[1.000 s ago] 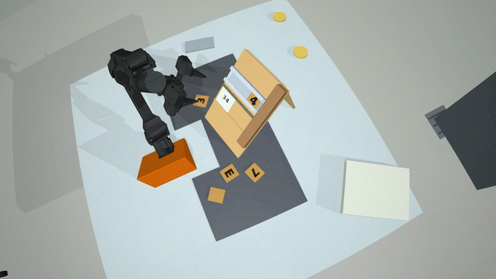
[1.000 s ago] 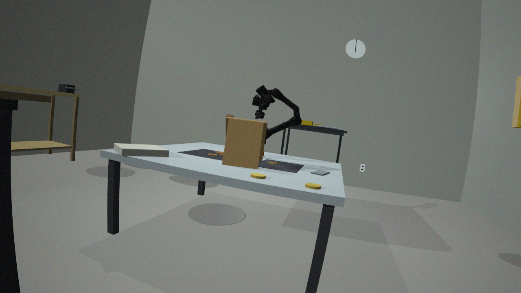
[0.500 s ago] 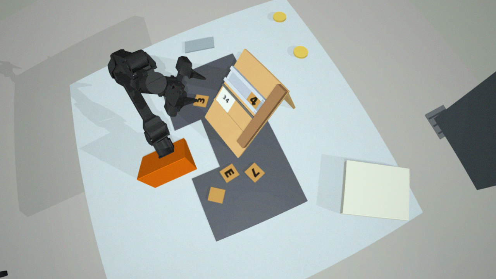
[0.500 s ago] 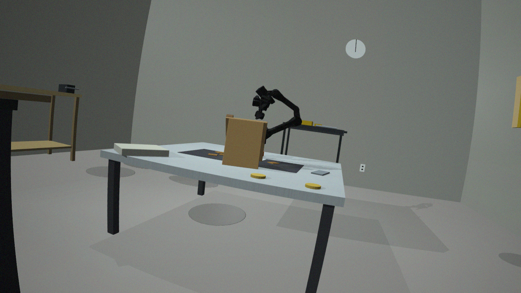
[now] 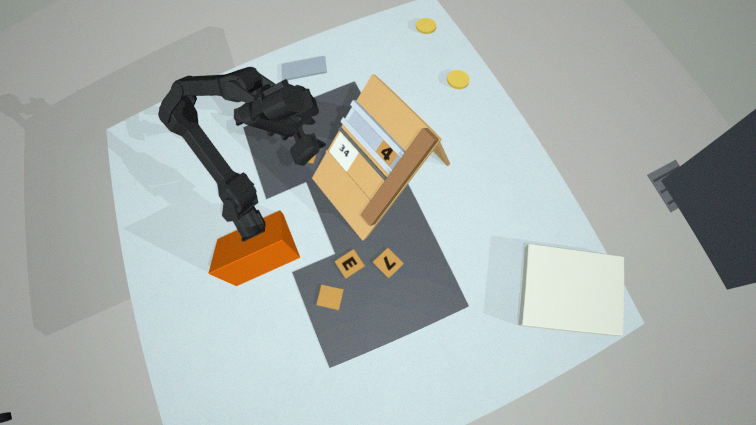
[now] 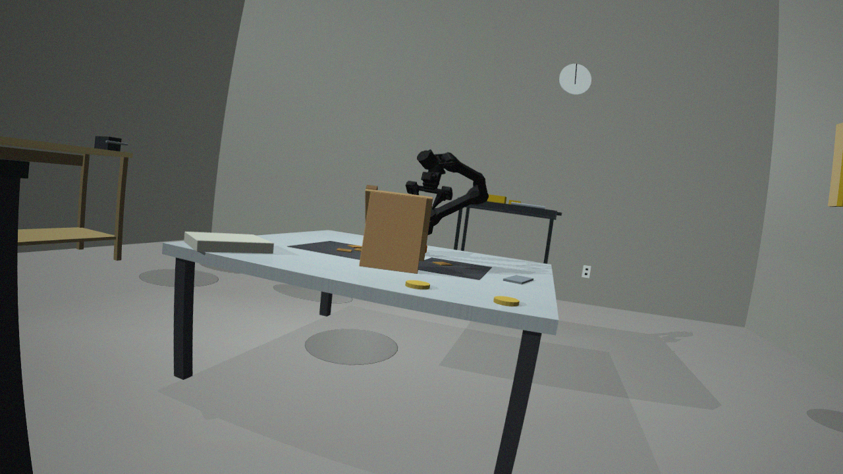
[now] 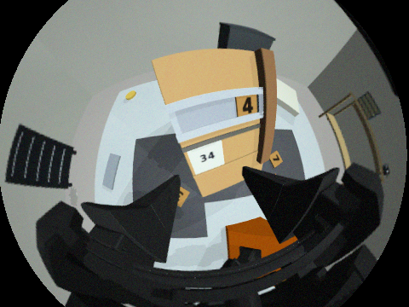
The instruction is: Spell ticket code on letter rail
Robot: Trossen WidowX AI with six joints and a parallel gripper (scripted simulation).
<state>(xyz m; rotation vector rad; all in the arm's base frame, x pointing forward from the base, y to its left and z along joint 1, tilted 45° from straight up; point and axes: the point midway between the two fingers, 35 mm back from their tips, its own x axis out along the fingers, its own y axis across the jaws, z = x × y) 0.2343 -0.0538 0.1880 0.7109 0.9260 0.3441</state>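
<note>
Right now the tile marked 3 is 21 cm below my gripper tip, 10 cm to the left of it and 5 cm behind it. Also, from my gripper tip: white ticket: 11 cm below, 5 cm ahead, 1 cm to the right; tile marked 4: 13 cm ahead, 10 cm to the right, 4 cm below; blank tile: 32 cm to the right, 21 cm below, 15 cm behind.
</note>
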